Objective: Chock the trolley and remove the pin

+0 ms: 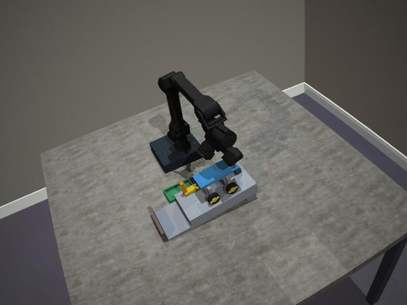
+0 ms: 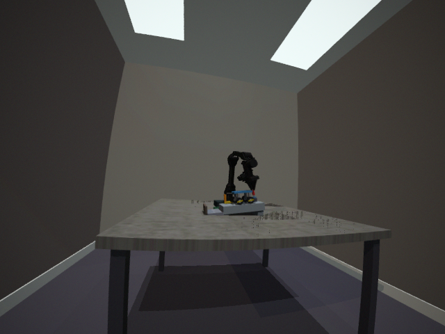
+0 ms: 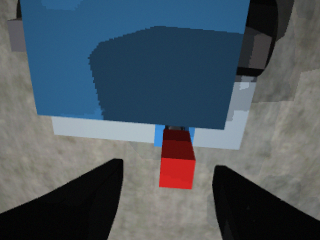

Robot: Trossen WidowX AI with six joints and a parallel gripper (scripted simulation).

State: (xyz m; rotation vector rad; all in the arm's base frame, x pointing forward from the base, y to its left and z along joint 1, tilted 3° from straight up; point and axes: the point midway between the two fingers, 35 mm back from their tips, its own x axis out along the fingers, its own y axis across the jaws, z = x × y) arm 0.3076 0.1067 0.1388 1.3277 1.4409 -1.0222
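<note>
Right now my gripper tip is 1 cm to the right of the red-headed stop pin and 4 cm above it. The rest, counted from my gripper tip: green tray 9 cm behind, 20 cm to the right, 17 cm below; yellow chock 2 cm behind, 17 cm to the right, 8 cm below; blue-decked trolley 2 cm ahead, 8 cm to the right, 5 cm below.
</note>
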